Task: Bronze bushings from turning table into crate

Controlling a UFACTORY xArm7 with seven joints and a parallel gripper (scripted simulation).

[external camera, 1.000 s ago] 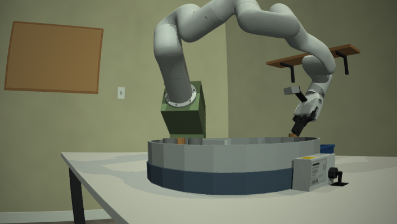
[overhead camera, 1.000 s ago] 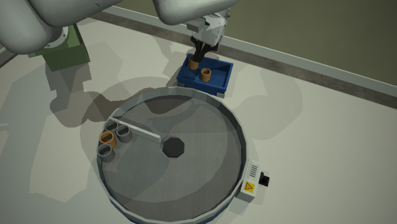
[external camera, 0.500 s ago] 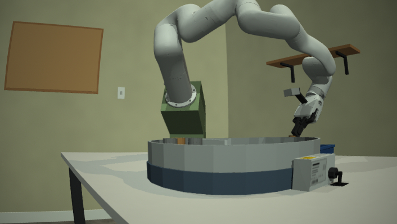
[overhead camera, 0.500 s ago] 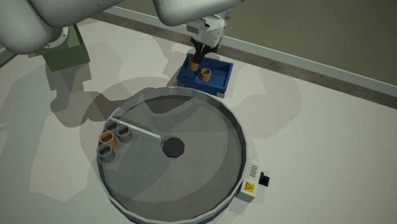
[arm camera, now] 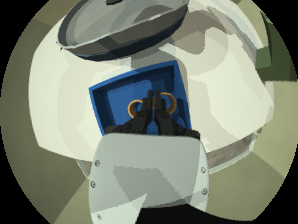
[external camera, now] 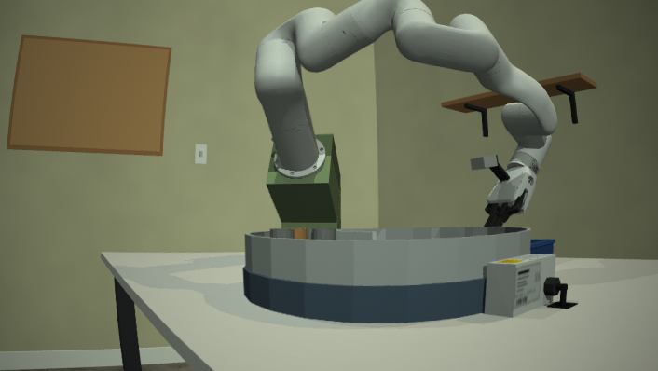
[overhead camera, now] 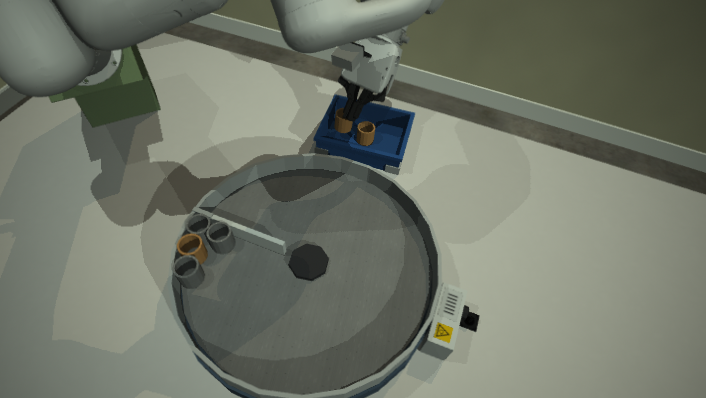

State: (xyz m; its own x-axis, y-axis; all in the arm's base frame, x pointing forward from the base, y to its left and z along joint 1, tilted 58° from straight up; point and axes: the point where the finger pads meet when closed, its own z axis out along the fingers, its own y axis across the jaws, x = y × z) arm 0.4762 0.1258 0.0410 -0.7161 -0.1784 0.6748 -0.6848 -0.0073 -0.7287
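My gripper is now 30 mm short of the blue crate, 10 mm to the left of it and 60 mm above it. The rest, counted from my hand: round turning table (80 mm behind, 340 mm to the right, 30 mm below).
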